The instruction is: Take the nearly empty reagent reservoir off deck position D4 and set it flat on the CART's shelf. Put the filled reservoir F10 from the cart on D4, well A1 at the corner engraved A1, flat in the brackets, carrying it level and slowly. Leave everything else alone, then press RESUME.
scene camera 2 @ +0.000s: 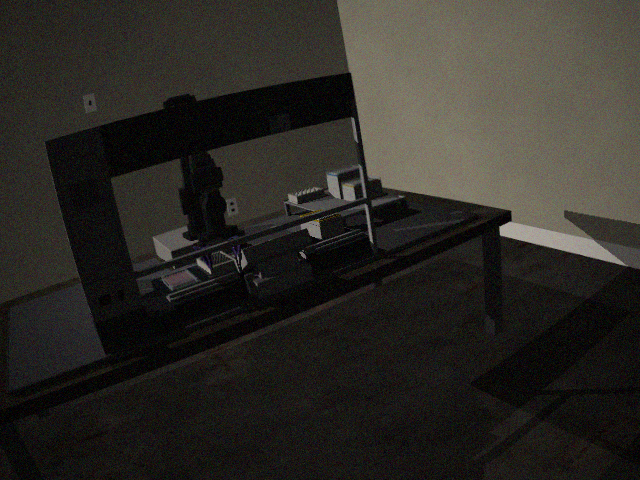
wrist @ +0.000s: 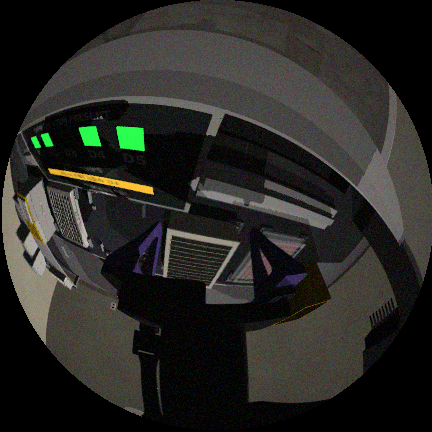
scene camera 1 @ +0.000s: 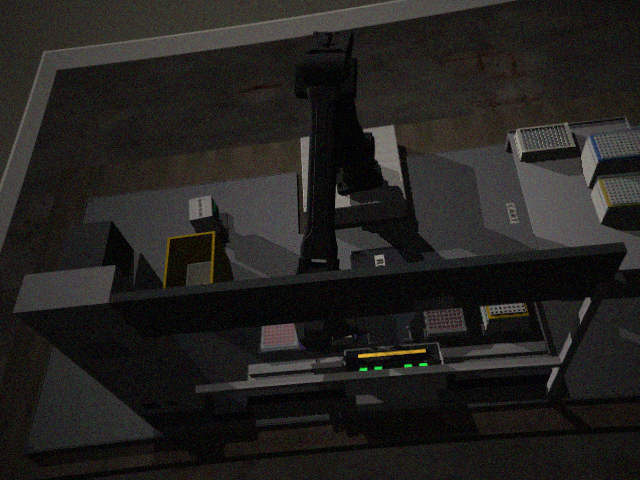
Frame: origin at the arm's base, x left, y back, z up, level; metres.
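Seen in the pictures: gripper, fingertip midpoint: [scene camera 2: 224, 263] [wrist: 205, 227] [scene camera 1: 333, 343]; arm's base, link origin: [scene camera 1: 358, 178].
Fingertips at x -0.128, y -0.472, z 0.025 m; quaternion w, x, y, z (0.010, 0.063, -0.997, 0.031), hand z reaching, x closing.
Pixels of each thing's top centre, then the offset from my fingertips to it. "spot": a spot on its surface instead.
- reagent reservoir, top centre: [wrist: 193, 266] [scene camera 2: 215, 259] dy +0.075, dx +0.004, dz -0.002 m
- pale multi-trough reservoir, top centre: [scene camera 1: 545, 137] [scene camera 2: 305, 191] [wrist: 58, 280] dy +0.463, dx +0.609, dz +0.006 m
- dark block, surface spot: [scene camera 1: 361, 257] spot: dy +0.257, dx +0.097, dz -0.077 m
- pink plate, top centre: [wrist: 267, 265] [scene camera 2: 178, 277] dy +0.086, dx -0.119, dz -0.019 m
- yellow-rimmed bin, top centre: [scene camera 1: 189, 261] [wrist: 300, 314] dy +0.252, dx -0.309, dz +0.050 m
The reagent reservoir [wrist: 202, 255] on D4 is a pale-rimmed rectangular tray with dark parallel troughs; in the first scene view the arm hides it. My gripper [wrist: 205, 227] [scene camera 2: 223, 256] is open and empty, fingers spread either side of the reservoir's width. Whether they touch its walls is unclear. The pale multi-trough reservoir [scene camera 1: 545, 140] [scene camera 2: 306, 195] stands on the near-left corner of the cart shelf [scene camera 1: 553, 206]. The status panel [scene camera 1: 391, 361] [wrist: 172, 175] has several green lamps and a lit orange bar. A dark block [scene camera 1: 361, 257] marked R shows partly behind the beam; its full wording is hidden.
A pink plate [scene camera 1: 279, 335] [scene camera 2: 179, 279] [wrist: 290, 244] sits beside D4. A pink-topped rack [scene camera 1: 444, 320] and yellow-banded tip box [scene camera 1: 506, 311] [scene camera 2: 324, 227] stand farther along the deck. A frame beam [scene camera 1: 361, 281] crosses above. Two tip boxes [scene camera 1: 615, 149] [scene camera 1: 620, 196] stand on the cart. A yellow-rimmed bin [scene camera 1: 178, 258] stands left.
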